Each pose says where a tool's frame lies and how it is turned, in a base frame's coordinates. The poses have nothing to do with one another.
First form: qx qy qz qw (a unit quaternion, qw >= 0); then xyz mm.
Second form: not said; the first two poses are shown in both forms.
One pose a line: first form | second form
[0.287 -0.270 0.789 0.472 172 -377 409] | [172 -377 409 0.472 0.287 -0.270 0.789]
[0.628 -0.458 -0.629 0.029 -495 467 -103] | [-495 467 -103 0.029 0.628 -0.458 -0.629]
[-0.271 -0.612 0.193 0.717 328 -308 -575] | [328 -308 -575 0.717 -0.271 -0.612 0.193]
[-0.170 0.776 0.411 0.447 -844 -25 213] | [-844 -25 213 0.447 -0.170 0.776 0.411]
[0.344 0.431 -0.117 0.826 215 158 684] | [215 158 684 0.826 0.344 0.431 -0.117]
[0.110 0.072 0.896 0.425 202 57 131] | [202 57 131 0.425 0.110 0.072 0.896]
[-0.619 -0.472 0.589 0.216 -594 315 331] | [-594 315 331 0.216 -0.619 -0.472 0.589]
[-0.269 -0.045 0.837 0.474 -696 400 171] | [-696 400 171 0.474 -0.269 -0.045 0.837]
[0.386 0.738 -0.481 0.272 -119 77 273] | [-119 77 273 0.272 0.386 0.738 -0.481]
